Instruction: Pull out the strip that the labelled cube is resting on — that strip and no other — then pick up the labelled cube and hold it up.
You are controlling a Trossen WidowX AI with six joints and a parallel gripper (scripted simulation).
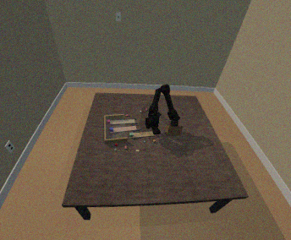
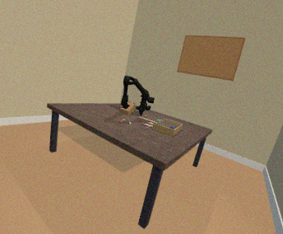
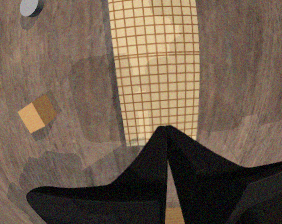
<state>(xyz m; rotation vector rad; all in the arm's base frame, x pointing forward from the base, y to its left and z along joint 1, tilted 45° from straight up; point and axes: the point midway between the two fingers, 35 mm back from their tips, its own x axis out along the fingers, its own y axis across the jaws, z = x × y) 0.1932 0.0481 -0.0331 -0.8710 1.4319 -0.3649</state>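
The grey piece lies 70 mm ahead of my gripper tip, 110 mm to the left of it and 20 mm below it.
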